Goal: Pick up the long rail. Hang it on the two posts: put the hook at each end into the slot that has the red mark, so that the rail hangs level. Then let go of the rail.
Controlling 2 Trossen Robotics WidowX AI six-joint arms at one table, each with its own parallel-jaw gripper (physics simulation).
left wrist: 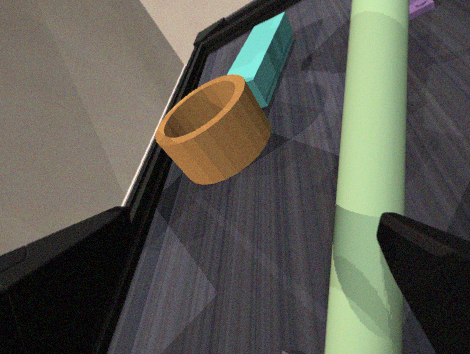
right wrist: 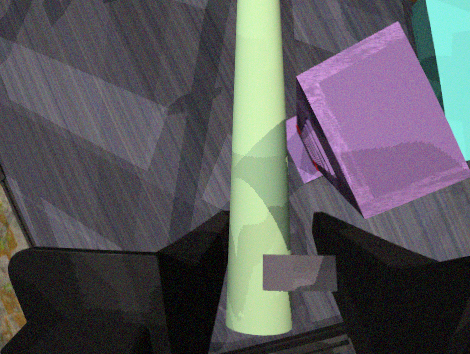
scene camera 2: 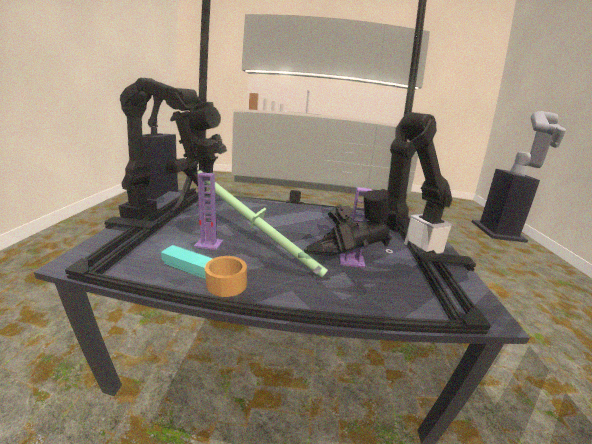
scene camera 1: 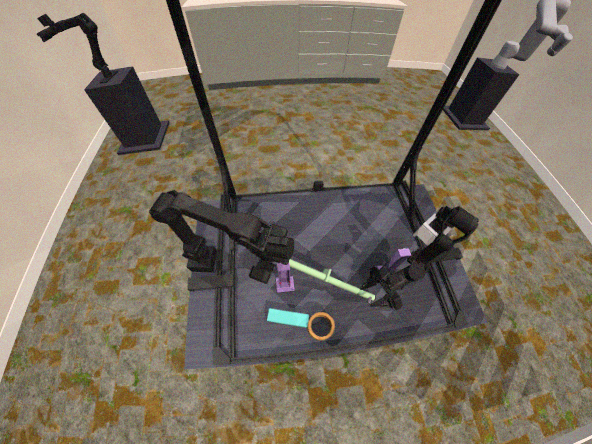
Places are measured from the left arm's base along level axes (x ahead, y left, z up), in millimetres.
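Pixels of known places: left gripper, fingertip midpoint: (left wrist: 255,221) (scene camera 2: 305,250) (scene camera 1: 364,297); right gripper, fingertip midpoint: (right wrist: 271,220); left arm's base, link origin: (scene camera 2: 431,219) (scene camera 1: 437,226); right arm's base, link origin: (scene camera 2: 137,203) (scene camera 1: 200,256).
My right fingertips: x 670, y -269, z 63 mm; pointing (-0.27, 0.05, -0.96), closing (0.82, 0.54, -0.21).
For each thing: its top centre in the pictures, then the offset to it from my right fingertips.
- picture-left purple post, top centre: (right wrist: 382,123) (scene camera 2: 206,173) (scene camera 1: 283,266) dy +50, dx +3, dz +45 mm
- turquoise block, top centre: (right wrist: 467,72) (left wrist: 253,48) (scene camera 2: 188,255) (scene camera 1: 288,317) dy +168, dx +72, dz -134 mm
- orange ring, top centre: (left wrist: 198,108) (scene camera 2: 225,266) (scene camera 1: 321,325) dy +264, dx -7, dz -119 mm
The long light-green rail (scene camera 1: 310,270) (scene camera 2: 280,237) (left wrist: 375,125) (right wrist: 260,100) is tilted, its picture-left end high and its right end low near the table. My right gripper (scene camera 2: 201,167) (right wrist: 271,220) is shut on the rail near its high end, by the top of the picture-left purple post (scene camera 1: 284,286) (scene camera 2: 207,210) (right wrist: 385,115). Red marks show low on that post. My left gripper (scene camera 1: 371,295) (left wrist: 255,221) is open at the rail's low end; in its wrist view the rail runs close beside one finger. The other purple post (scene camera 1: 403,252) (scene camera 2: 352,258) is partly hidden behind the left arm.
A turquoise block (scene camera 1: 288,317) (scene camera 2: 185,260) (left wrist: 265,50) lies near the front edge. An orange ring (scene camera 1: 312,336) (scene camera 2: 226,285) (left wrist: 220,155) stands against its end. A white box (scene camera 1: 426,231) (scene camera 2: 428,234) is by the left arm's base. Black rails frame the table.
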